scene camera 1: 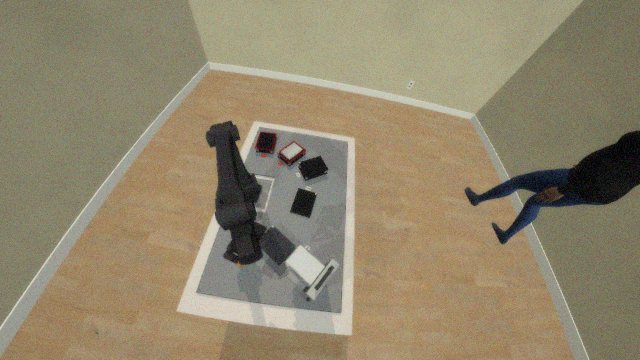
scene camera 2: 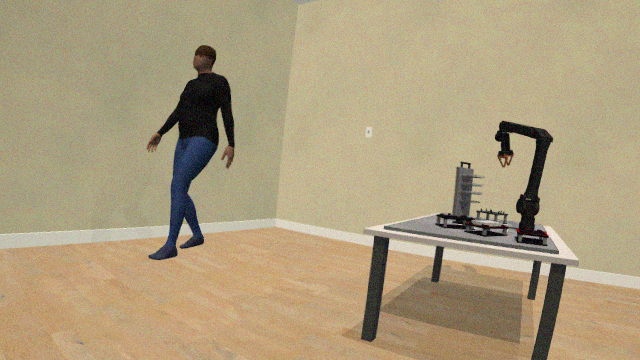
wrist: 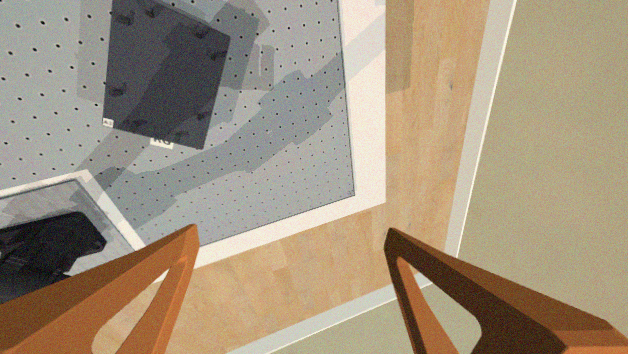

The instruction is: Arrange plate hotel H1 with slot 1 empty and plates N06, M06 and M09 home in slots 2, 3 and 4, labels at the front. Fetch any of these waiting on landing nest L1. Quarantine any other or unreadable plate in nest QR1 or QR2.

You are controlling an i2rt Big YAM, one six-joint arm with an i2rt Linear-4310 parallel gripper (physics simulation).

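Frame: origin at the arm's base, x ahead, y left, z up, level; millimetres.
Seen in the pictures: gripper, fingertip midpoint: [scene camera 2: 505,166] [wrist: 296,236]; arm's base, origin of the base link: [scene camera 1: 252,193] [wrist: 55,238].
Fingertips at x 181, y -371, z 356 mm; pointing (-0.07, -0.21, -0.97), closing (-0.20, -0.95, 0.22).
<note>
Offsets run from my fingertips to a thing's top centre. "spot": to the spot under its first point. Level surfaces: height alone.
The plate hotel [scene camera 1: 321,280] [scene camera 2: 462,192] is a tall grey tower with several side shelves. In scene camera 1 a white rectangle @(spot: dz -69, dx +208, dy -1 mm) [scene camera 1: 305,265] lies beside its top; whether it is a plate or a shelf is unclear. Labels inside the hotel are not readable. A dark nest with pegs @(dz -274, dx +48, dy +94 mm) [scene camera 1: 279,245] [wrist: 167,75] stands next to it, its front label partly reading "RG". A white plate @(dz -295, dx -21, dy +718 mm) [scene camera 1: 292,150] sits on one red-edged nest @(dz -304, dx -21, dy +718 mm) [scene camera 1: 284,159]; another red-edged nest @(dz -304, dx -220, dy +767 mm) [scene camera 1: 266,142] shows a dark top. Their labels are unreadable. My gripper [scene camera 2: 505,161] [wrist: 296,236] is open and empty, high above the table.
Two black nests @(spot: dz -300, dx +152, dy +608 mm) [scene camera 1: 313,168] @(spot: dz -337, dx +137, dy +374 mm) [scene camera 1: 303,202] stand mid-table. The arm's base is in a white-outlined square @(spot: dz -349, dx -70, dy +379 mm) [scene camera 1: 268,195] at the table's side. The white table rim [scene camera 1: 310,320] [wrist: 367,150] borders the grey perforated mat @(dz -349 mm) [wrist: 300,175]. A person [scene camera 1: 607,170] [scene camera 2: 202,107] stands away from the table.
</note>
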